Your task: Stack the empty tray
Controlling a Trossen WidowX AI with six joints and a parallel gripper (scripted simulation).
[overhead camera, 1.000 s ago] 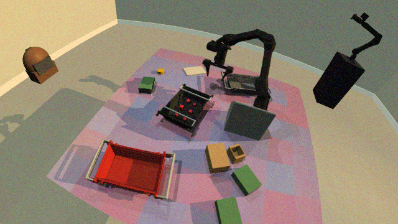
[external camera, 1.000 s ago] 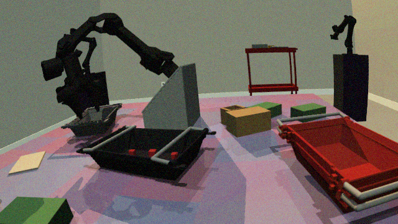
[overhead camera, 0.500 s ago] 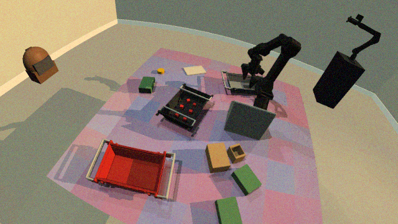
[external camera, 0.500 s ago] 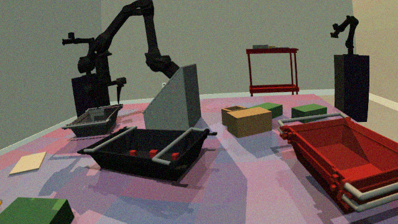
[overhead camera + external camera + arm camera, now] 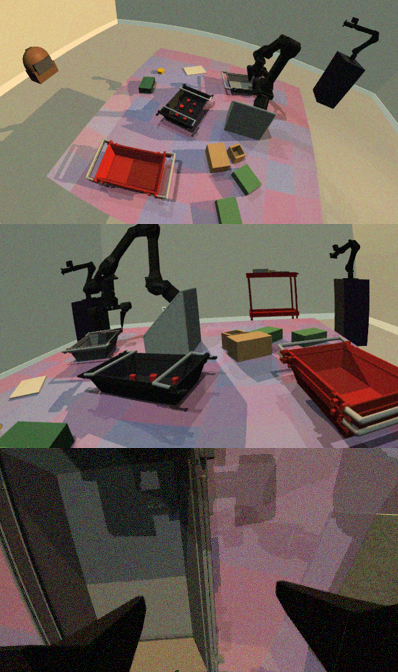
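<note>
Right now my gripper tip is 8 cm to the left of the grey tray, 5 cm above it and 3 cm short of it. Also, from my gripper tip: cream tile: 42 cm ahead, 10 cm to the right, 9 cm below.
</note>
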